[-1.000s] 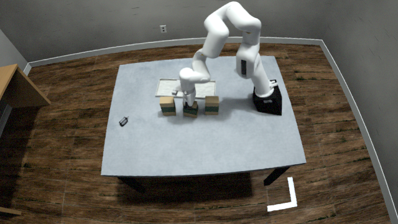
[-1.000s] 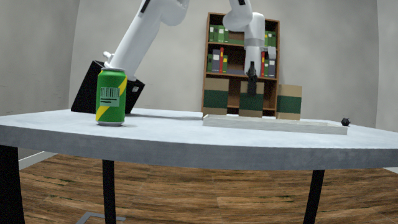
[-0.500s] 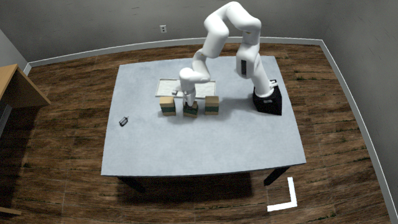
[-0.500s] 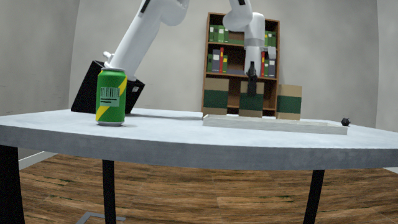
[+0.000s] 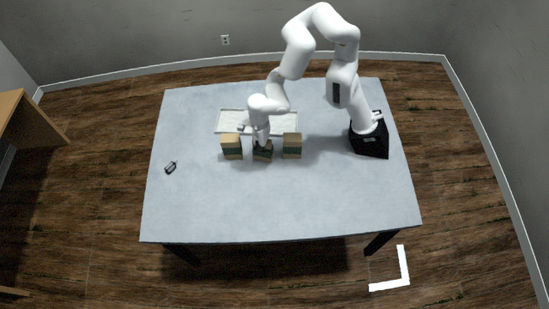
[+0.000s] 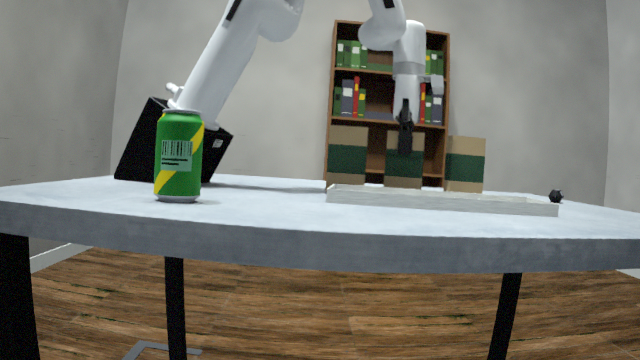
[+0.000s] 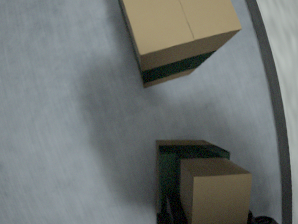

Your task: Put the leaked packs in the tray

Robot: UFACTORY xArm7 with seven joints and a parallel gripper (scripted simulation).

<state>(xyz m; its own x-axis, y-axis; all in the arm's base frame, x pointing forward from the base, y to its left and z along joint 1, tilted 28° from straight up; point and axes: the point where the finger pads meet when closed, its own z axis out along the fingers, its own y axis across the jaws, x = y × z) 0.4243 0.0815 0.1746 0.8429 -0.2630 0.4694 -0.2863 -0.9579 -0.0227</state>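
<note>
Now: the tray 3 cm ahead of my hand, 20 cm to the right of it and 10 cm below it. From my hand the other things lie so: small black object (44 cm ahead, 3 cm to the left, 9 cm below); green can (39 cm behind, 36 cm to the right, 5 cm below).
</note>
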